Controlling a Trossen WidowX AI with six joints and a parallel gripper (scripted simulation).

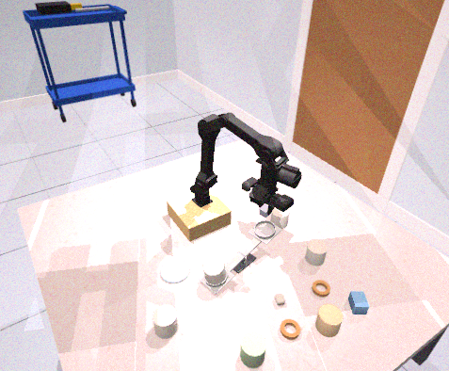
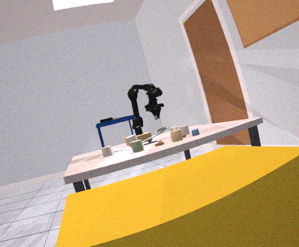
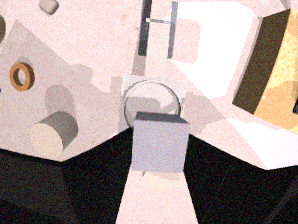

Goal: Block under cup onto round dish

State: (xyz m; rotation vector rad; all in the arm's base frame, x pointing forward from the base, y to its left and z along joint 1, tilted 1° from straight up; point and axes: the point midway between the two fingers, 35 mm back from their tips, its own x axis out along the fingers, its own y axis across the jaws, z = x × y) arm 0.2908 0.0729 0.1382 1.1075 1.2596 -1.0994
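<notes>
Right now my gripper tip is 9 cm past the round white dish, 33 cm to the left of it and 17 cm above it. Also, from my gripper tip: dark object (4 cm behind, 15 cm to the left, 16 cm below); blue block (38 cm ahead, 6 cm to the left, 15 cm below); grey block (1 cm above).
</notes>
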